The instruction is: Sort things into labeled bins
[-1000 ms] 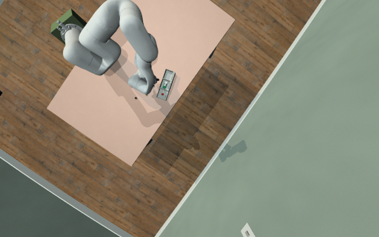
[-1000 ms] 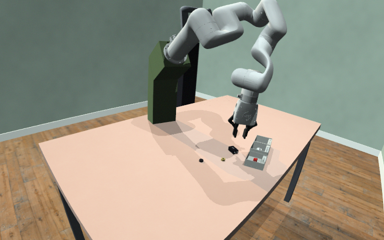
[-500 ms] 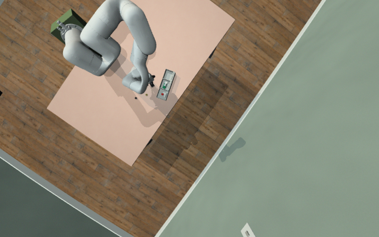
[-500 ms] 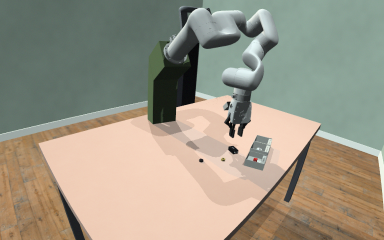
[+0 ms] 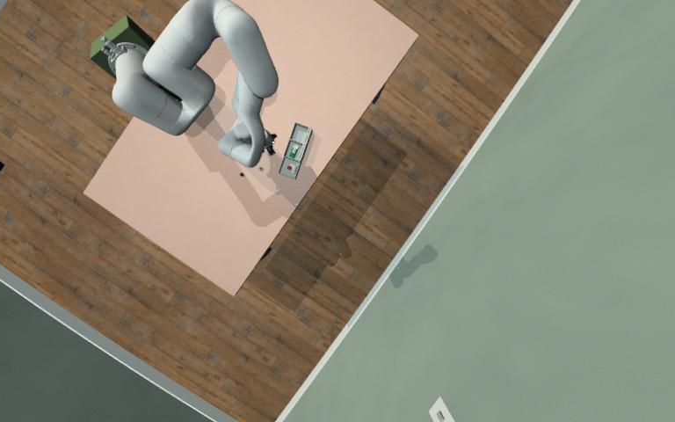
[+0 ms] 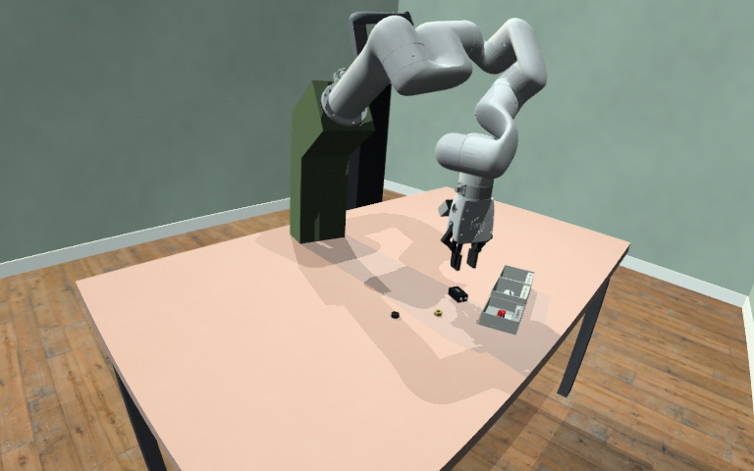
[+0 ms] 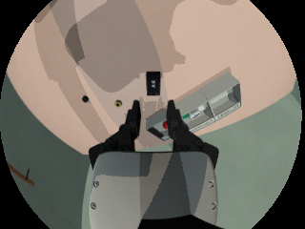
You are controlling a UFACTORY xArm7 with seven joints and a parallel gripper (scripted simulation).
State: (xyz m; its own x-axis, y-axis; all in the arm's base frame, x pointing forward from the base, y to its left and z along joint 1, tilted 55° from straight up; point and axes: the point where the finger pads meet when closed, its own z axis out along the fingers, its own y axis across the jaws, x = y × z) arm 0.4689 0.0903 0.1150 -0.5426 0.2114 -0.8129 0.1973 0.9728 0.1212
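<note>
My gripper is now 10 mm short of the black block and 90 mm above it. Also, from my hand: yellow ring: 20 mm ahead, 100 mm to the right, 100 mm below; three-part bin: 100 mm ahead, 70 mm to the left, 80 mm below; grey piece: 90 mm ahead, 70 mm to the left, 70 mm below.
</note>
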